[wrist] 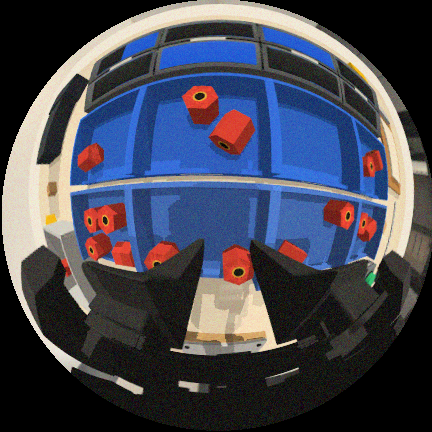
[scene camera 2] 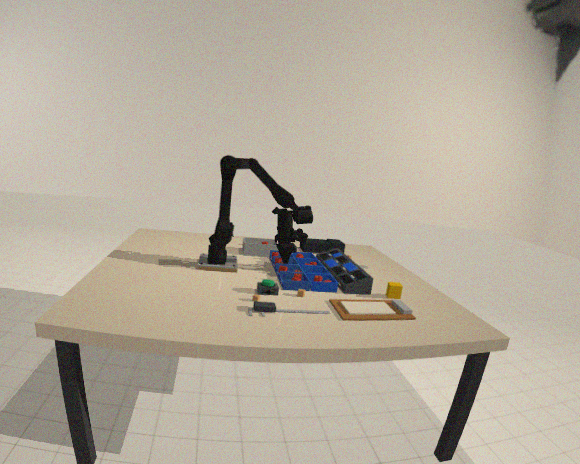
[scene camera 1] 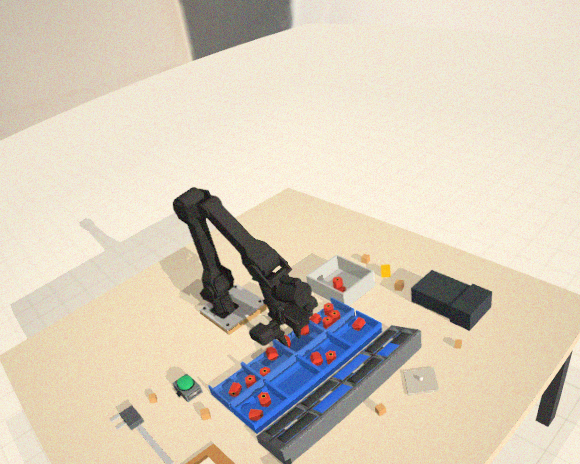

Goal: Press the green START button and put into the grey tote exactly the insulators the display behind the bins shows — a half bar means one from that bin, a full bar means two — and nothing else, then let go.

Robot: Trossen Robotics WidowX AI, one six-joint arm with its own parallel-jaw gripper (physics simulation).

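Places are measured from the arm's base along level axes (x left, y back, z up), in millimetres.
Pixels of known places: gripper, between the fingertips: (wrist: 226,244) (scene camera 1: 292,342); arm's base, origin of its link: (scene camera 2: 216,261) (scene camera 1: 224,308).
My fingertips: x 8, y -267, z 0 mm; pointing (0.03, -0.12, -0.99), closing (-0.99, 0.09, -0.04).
Ahead of a thing's pixels: the offset from my fingertips to its middle. "spot": to the spot under its first point.
My gripper (scene camera 1: 294,342) (scene camera 2: 286,261) (wrist: 226,244) is open and points down over the arm-side row of the blue bins {spot: dx -74, dy -78, dz -16 mm} (scene camera 1: 296,376) (wrist: 311,145). In the wrist view a red insulator {dx -8, dy +21, dz -3 mm} (wrist: 236,262) shows between the open fingers, nearer the right one; two more, a left insulator {dx +59, dy +15, dz -3 mm} (wrist: 162,254) and a right insulator {dx -58, dy +21, dz -4 mm} (wrist: 292,251), are partly hidden by the fingers. Red insulator pieces {dx +238, dy +40, dz +21 mm} (scene camera 1: 338,283) show in the grey tote {dx +267, dy +54, dz +5 mm} (scene camera 1: 325,290) (scene camera 2: 252,247) (wrist: 62,235). The display (scene camera 1: 352,398) (wrist: 207,54) shows two full blue bars and one half bar. The START button {dx -272, dy +119, dz -2 mm} (scene camera 1: 185,382) (scene camera 2: 268,283) (wrist: 370,279) is green.
A black block {dx +355, dy -264, dz +6 mm} (scene camera 1: 447,300) (scene camera 2: 322,245) stands beyond the tote. A caliper {dx -451, dy +86, dz -13 mm} (scene camera 1: 131,417) (scene camera 2: 265,307) and a wooden frame {spot: dx -452, dy -67, dz -16 mm} (scene camera 2: 341,311) lie beyond the button. Small orange cubes {dx -298, dy +15, dz -12 mm} (scene camera 1: 205,414) {dx -47, dy -314, dz -13 mm} (scene camera 1: 380,409) and a grey plate {dx +78, dy -342, dz -19 mm} (scene camera 1: 417,384) are around the bins.
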